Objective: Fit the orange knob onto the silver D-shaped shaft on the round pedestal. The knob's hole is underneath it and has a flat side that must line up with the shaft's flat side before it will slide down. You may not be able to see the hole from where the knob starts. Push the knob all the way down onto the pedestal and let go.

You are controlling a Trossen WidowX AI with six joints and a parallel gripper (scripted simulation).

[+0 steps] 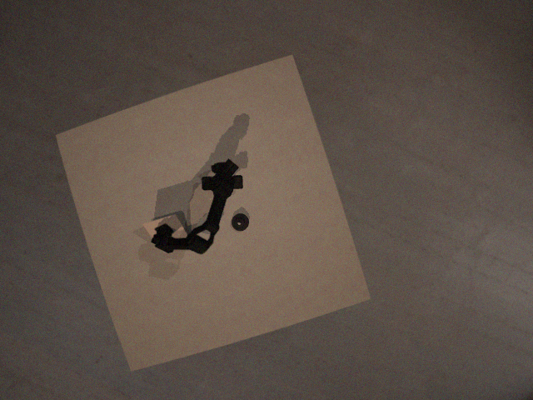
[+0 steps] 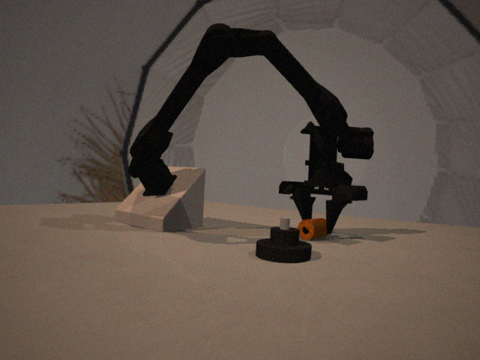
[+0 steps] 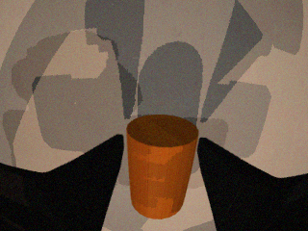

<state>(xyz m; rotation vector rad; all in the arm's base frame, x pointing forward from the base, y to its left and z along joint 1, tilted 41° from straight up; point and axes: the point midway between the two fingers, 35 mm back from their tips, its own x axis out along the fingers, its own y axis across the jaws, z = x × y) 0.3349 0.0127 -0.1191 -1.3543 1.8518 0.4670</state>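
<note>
Now: gripper tip 200 mm to the left of the black round pedestal, 20 mm below it and 10 mm past it. Round my gripper tip: orange knob 10 mm above.
</note>
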